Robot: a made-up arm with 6 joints.
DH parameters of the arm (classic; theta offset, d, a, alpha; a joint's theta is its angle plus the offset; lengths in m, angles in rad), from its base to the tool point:
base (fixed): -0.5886 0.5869 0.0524 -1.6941
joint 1: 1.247 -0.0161 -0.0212 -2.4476
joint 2: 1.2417 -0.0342 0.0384 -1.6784
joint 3: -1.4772 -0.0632 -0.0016 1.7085
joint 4: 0 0.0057 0.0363 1.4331
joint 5: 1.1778 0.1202 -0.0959 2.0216
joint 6: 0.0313 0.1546 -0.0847 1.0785
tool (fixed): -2.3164 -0.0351 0 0
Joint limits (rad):
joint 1: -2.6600..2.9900
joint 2: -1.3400..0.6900
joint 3: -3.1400..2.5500
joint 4: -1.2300..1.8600
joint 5: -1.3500..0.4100
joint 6: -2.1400..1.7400
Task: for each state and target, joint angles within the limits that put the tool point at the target. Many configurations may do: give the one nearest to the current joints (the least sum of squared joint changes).
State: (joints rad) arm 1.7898 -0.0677 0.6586 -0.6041 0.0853 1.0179
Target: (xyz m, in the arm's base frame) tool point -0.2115 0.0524 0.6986
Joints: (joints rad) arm 2.5166 -0.2885 0.2516 -0.5483 0.4100 0.4575
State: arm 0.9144 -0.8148 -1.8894 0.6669 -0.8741 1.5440
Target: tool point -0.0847 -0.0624 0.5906
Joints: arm 0.9149 -0.5280 -1.7377 0.5473 -0.6909 1.5386
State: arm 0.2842 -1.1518 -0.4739 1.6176 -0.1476 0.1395
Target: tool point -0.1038 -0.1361 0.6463
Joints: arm 0.5046 -1.0505 -1.4363 1.5439 -0.0442 0.4472
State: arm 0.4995 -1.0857 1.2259 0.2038 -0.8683 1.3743
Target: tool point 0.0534 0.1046 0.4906
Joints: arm 1.2641 -1.3400 0.6428 0.2745 -0.5677 1.6317
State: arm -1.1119 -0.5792 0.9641 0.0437 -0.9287 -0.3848
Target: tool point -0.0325 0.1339 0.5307
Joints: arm -1.1725 -0.7760 1.7551 -0.5298 -1.3500 0.1182
